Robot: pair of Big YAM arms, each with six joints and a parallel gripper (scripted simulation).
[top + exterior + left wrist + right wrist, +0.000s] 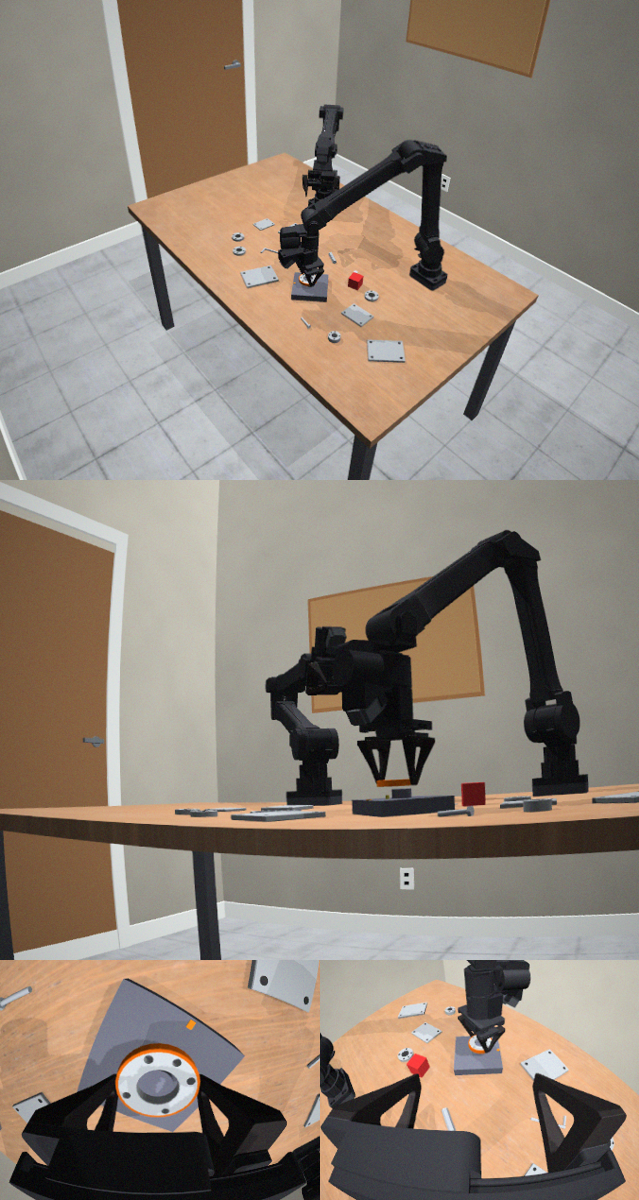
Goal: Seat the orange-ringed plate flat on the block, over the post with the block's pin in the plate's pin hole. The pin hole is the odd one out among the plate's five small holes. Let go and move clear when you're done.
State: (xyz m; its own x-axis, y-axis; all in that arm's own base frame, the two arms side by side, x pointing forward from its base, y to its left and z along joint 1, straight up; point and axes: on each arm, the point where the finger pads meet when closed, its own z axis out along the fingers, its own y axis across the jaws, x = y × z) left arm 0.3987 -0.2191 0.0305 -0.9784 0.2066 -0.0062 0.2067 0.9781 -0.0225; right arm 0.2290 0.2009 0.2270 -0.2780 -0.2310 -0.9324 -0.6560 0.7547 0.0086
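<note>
Right now the dark grey block is 30 mm below my left hand, 20 mm to the right of it and 10 mm ahead of it. Round my left hand: red cube: 150 mm behind, 80 mm to the left, 30 mm below; bolt: 140 mm to the left, 110 mm ahead, 50 mm below.
</note>
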